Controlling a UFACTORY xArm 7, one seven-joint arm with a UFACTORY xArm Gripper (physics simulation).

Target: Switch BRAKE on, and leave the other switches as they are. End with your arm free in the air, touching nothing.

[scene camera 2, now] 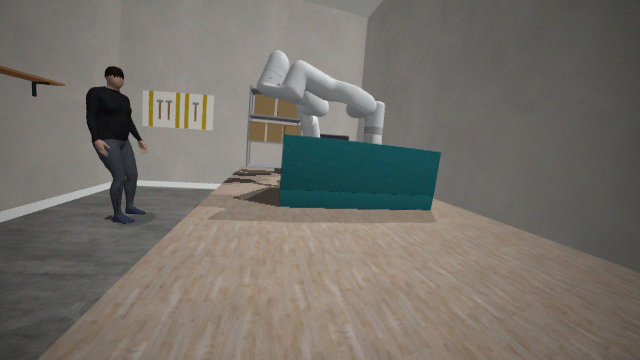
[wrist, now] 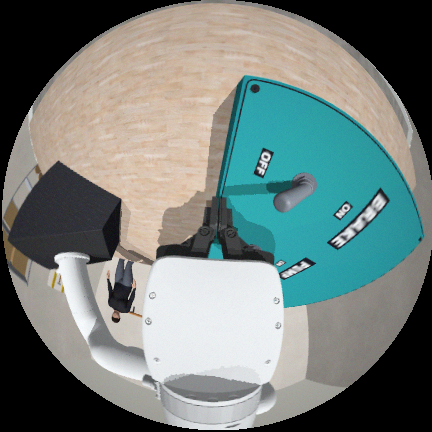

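Pixels of known places: gripper, fingertip midpoint: (wrist: pixel 217 205); arm's base, origin of the base link: (wrist: pixel 71 257).
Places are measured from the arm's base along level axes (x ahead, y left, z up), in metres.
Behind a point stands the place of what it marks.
Observation:
The teal switch box (scene camera 2: pixel 357 172) @[x 0.642, y -0.051, z -0.052 m] (wrist: pixel 320 130) @[x 0.490, y 0.232, z -0.069 m] stands on the table; its labelled face shows in the wrist view. The grey BRAKE lever (wrist: pixel 291 196) @[x 0.461, y 0.195, z -0.035 m] rises between the OFF label (wrist: pixel 264 162) @[x 0.459, y 0.191, z -0.084 m] and the ON label (wrist: pixel 343 210) @[x 0.532, y 0.181, z -0.042 m]. Its rounded end points down-left in that view, nearer OFF than ON; its exact tilt is hard to judge. The PUMP label (wrist: pixel 298 268) @[x 0.542, y 0.070, z -0.028 m] shows partly beside my gripper, and its lever is hidden. My gripper (wrist: pixel 217 205) @[x 0.420, y 0.130, z -0.091 m] is shut and empty, its tips seen over the box's left edge, left of and apart from the BRAKE lever. Scene camera 2 hides it behind the box.
The wooden table (scene camera 2: pixel 320 280) @[x 0.932, y -0.248, z -0.162 m] (wrist: pixel 150 75) @[x 0.331, y 0.287, z -0.162 m] runs under the box. A black block (wrist: pixel 62 215) @[x 0.115, y 0.134, z -0.054 m] stands at the arm's base, left in the wrist view. A person (scene camera 2: pixel 112 145) (wrist: pixel 121 290) stands beyond the table's left side. A shelf rack (scene camera 2: pixel 248 130) stands at the back.

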